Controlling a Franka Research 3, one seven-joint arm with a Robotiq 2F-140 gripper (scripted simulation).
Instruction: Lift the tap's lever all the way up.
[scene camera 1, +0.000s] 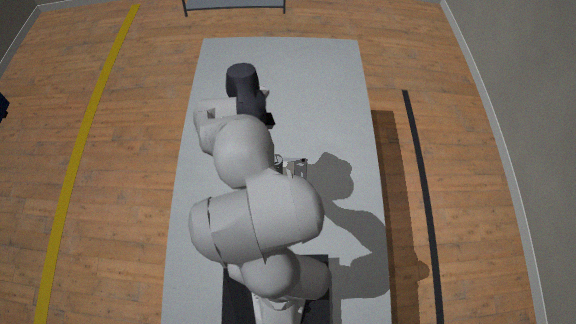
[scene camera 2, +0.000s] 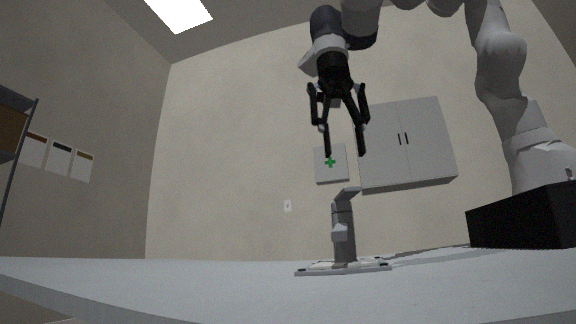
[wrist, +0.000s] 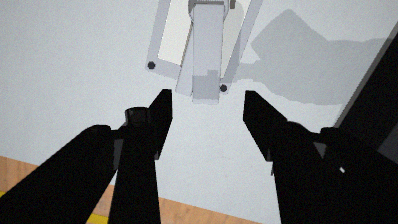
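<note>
I can see my gripper (scene camera 2: 345, 155), and the wrist view has the gripper (wrist: 208, 104) in it as well. There is also a grey tap (scene camera 2: 344, 240), which I see too.
</note>
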